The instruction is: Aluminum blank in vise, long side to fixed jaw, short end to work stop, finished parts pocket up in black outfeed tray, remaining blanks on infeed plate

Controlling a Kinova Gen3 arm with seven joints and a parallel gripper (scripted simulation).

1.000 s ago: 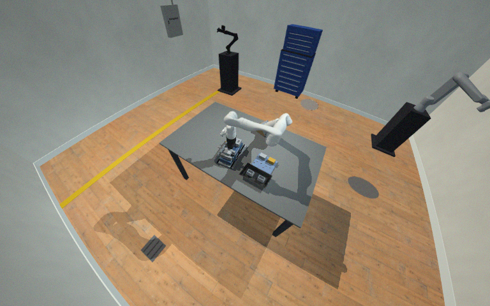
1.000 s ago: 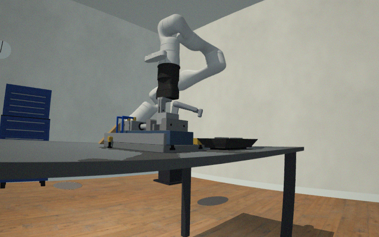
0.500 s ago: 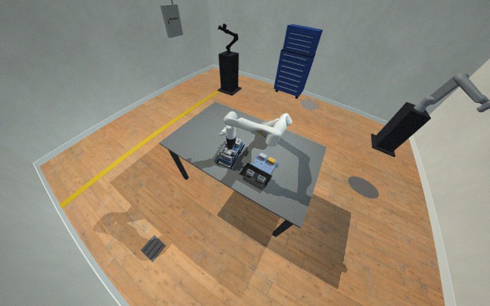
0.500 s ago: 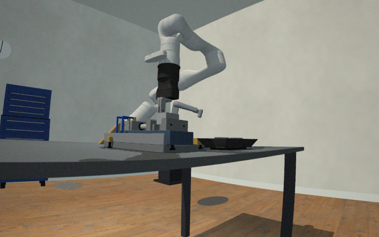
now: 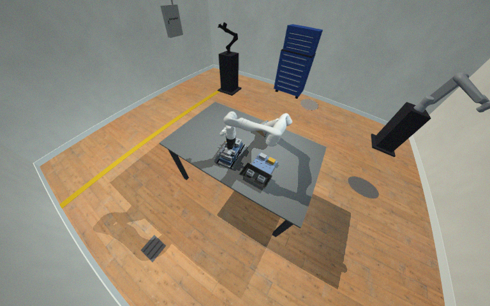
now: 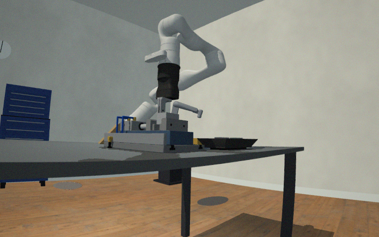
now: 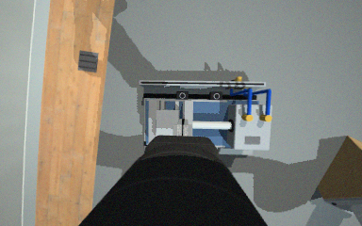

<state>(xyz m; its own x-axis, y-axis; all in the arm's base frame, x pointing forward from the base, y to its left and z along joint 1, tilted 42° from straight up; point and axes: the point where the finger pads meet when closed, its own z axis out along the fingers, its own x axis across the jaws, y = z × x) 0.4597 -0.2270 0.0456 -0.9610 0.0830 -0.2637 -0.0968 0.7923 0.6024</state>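
Right now the gray blank is 30 mm ahead of my hand, 20 mm below it and 10 mm to the left of it. From my hand the other things lie so: yellow brass blank (360 mm to the left, 150 mm behind, 100 mm below).
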